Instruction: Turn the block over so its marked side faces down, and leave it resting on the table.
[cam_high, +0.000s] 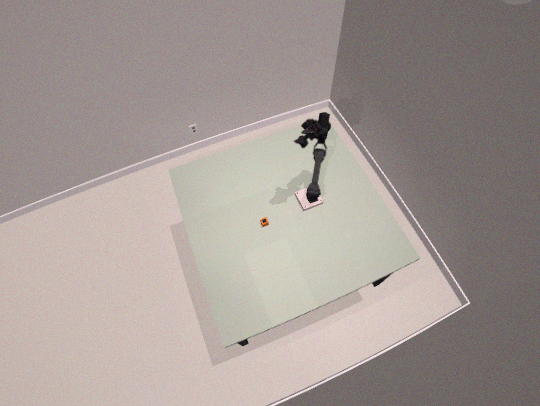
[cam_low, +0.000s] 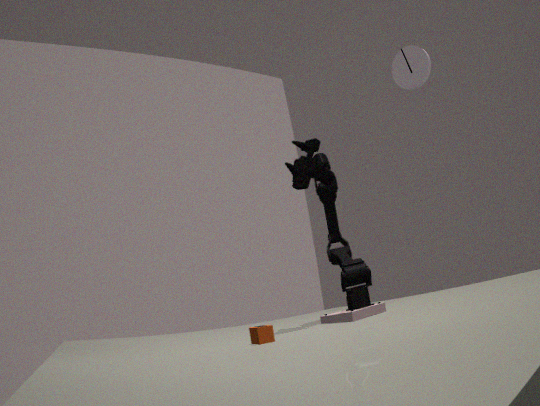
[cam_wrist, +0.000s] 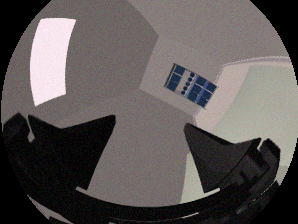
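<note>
Right now my gripper tip is 26 cm short of the orange block, 16 cm to the right of it and 54 cm above it.
</note>
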